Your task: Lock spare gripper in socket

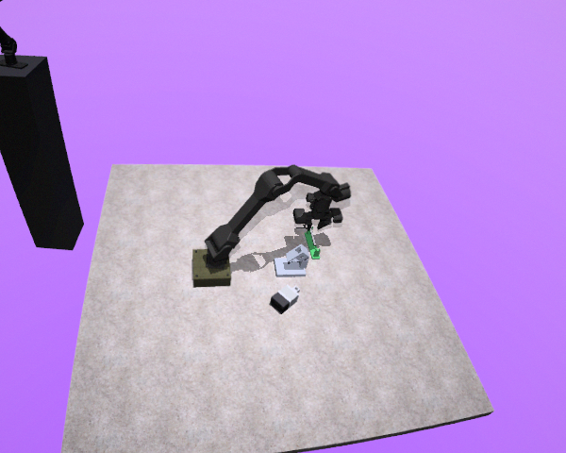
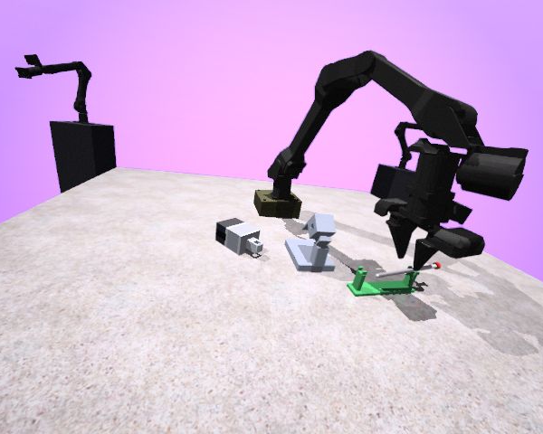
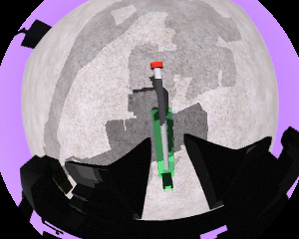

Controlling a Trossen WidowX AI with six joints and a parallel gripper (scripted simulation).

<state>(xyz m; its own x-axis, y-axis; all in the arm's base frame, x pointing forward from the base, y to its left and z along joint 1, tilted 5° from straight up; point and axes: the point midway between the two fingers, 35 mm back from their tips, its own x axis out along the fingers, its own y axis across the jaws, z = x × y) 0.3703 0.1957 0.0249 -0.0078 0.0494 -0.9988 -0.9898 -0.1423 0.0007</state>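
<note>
Right now the green rest is 4 cm to the right of my gripper tip and 3 cm below it. Round my gripper tip: spare gripper 12 cm behind, 31 cm to the right, 4 cm below; then grey mount 8 cm behind, 16 cm to the right.
</note>
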